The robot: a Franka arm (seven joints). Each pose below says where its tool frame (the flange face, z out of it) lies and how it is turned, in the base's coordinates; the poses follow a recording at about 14 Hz.
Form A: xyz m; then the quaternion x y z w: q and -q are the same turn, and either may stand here.
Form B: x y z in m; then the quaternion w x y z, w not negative. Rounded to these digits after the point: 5 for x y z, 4 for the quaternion.
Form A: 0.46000 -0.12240 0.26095 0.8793 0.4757 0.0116 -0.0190
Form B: 0.46000 -0.12240 0.26095 0.0190 -0.8793 -0.4757 -0.0116
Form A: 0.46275 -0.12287 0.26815 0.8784 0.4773 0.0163 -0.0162
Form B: 0.46275 -0.12287 0.26815 0.0162 -0.8784 -0.4773 -0.0163
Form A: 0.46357 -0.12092 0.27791 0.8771 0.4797 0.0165 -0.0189
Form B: 0.46357 -0.12092 0.27791 0.0189 -0.8771 -0.4797 -0.0165
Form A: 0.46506 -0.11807 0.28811 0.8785 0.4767 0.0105 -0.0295
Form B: 0.46506 -0.11807 0.28811 0.0295 -0.8785 -0.4767 -0.0105
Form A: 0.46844 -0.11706 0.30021 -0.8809 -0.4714 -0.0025 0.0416
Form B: 0.46844 -0.11706 0.30021 0.0416 -0.8809 -0.4714 -0.0025
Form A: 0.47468 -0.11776 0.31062 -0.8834 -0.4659 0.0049 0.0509
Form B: 0.47468 -0.11776 0.31062 0.0509 -0.8834 -0.4659 0.0049
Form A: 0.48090 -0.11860 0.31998 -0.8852 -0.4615 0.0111 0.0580
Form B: 0.48090 -0.11860 0.31998 0.0580 -0.8852 -0.4615 0.0111
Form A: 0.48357 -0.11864 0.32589 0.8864 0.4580 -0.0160 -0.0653
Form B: 0.48357 -0.11864 0.32589 0.0653 -0.8864 -0.4580 0.0160
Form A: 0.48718 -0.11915 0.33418 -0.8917 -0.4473 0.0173 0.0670
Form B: 0.48718 -0.11915 0.33418 0.0670 -0.8917 -0.4473 0.0173
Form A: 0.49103 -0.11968 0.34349 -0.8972 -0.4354 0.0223 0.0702
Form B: 0.49103 -0.11968 0.34349 0.0702 -0.8972 -0.4354 0.0223
